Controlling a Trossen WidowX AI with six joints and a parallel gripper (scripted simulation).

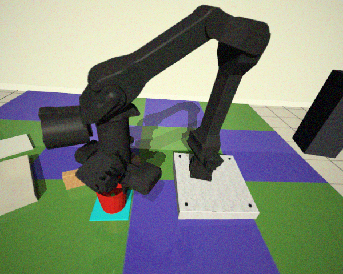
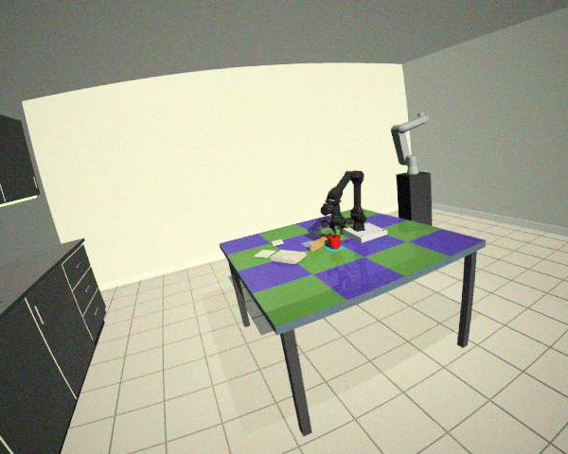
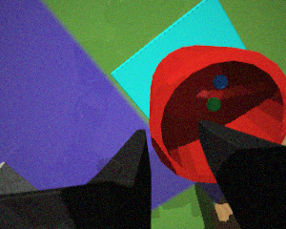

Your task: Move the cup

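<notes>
Now: the red cup 30 mm ahead of my gripper tip, 10 mm to the right of it and 40 mm below it. Round my gripper tip: cyan pad 30 mm ahead, 10 mm to the right, 80 mm below; then green marble 30 mm ahead, 30 mm to the right, 60 mm below; then blue marble 40 mm ahead, 10 mm to the right, 60 mm below.
</notes>
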